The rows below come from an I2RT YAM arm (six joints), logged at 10 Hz.
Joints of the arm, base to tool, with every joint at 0 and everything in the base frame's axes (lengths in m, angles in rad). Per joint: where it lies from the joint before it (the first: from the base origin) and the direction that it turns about. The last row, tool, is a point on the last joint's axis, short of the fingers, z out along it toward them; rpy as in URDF.
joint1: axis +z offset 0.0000 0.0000 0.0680
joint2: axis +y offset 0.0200 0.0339 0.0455
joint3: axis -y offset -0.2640 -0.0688 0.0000
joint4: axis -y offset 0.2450 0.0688 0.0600
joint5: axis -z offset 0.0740 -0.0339 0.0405
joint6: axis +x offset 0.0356 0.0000 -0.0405
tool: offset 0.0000 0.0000 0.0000 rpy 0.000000 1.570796 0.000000
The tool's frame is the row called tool.
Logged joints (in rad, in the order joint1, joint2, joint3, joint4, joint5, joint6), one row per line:
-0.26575 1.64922 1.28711 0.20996 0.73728 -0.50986
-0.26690 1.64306 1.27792 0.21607 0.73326 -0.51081
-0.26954 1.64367 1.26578 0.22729 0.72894 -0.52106
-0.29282 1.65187 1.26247 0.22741 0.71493 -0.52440
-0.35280 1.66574 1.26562 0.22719 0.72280 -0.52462
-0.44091 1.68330 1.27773 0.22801 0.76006 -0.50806
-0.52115 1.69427 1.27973 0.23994 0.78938 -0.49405
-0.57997 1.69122 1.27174 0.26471 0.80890 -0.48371
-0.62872 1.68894 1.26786 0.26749 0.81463 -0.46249
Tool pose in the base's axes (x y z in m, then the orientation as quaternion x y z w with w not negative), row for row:
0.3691 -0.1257 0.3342 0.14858 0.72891 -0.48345 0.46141
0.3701 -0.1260 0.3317 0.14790 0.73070 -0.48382 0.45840
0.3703 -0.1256 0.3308 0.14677 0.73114 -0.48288 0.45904
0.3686 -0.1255 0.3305 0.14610 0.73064 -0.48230 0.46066
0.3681 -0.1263 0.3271 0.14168 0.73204 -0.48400 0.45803
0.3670 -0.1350 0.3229 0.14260 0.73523 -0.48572 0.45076
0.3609 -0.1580 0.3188 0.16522 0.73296 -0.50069 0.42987
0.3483 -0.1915 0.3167 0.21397 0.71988 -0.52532 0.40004
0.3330 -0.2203 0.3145 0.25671 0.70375 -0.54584 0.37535
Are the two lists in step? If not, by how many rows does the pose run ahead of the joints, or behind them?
The pose runs 2 rows behind the joints: the pose in row i belongs to the joints in row i - 2.
